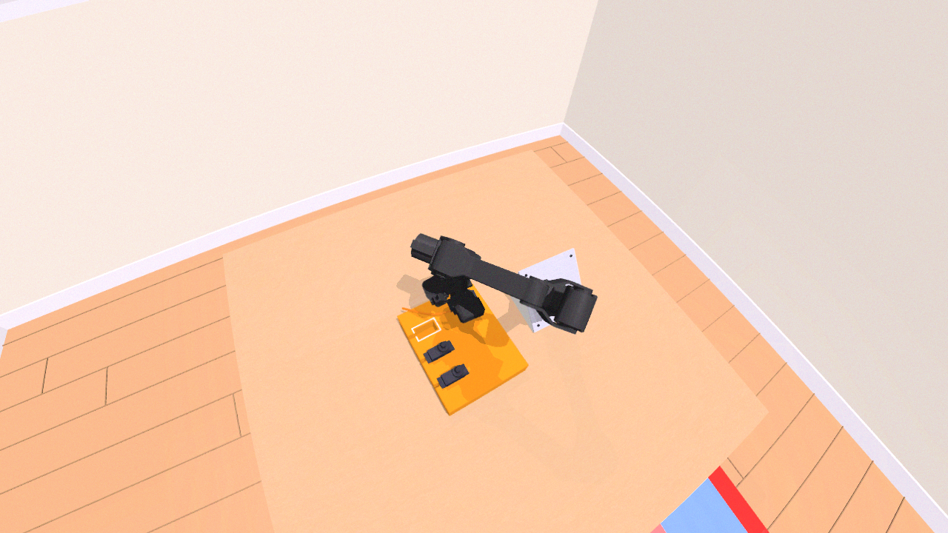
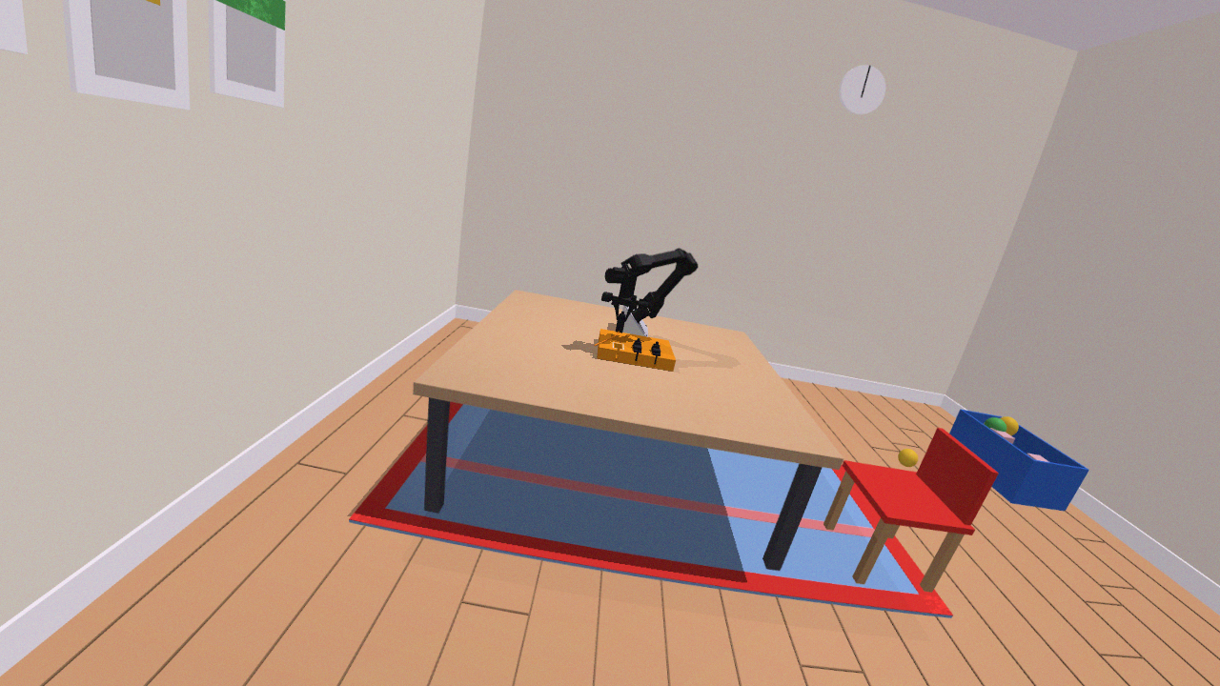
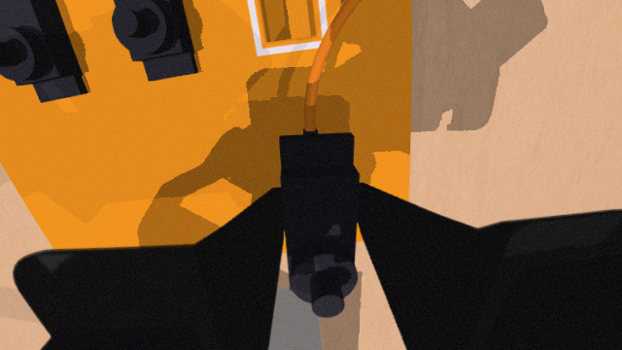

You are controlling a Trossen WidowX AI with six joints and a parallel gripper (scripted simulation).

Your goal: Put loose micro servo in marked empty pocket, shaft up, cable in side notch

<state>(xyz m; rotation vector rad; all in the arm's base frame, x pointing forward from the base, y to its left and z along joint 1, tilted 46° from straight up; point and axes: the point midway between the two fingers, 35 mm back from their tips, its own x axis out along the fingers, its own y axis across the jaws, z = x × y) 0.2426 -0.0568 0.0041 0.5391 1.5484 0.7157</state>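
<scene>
My gripper tip is 30 mm past the orange deck, 70 mm to the right of it and 100 mm above it.
</scene>
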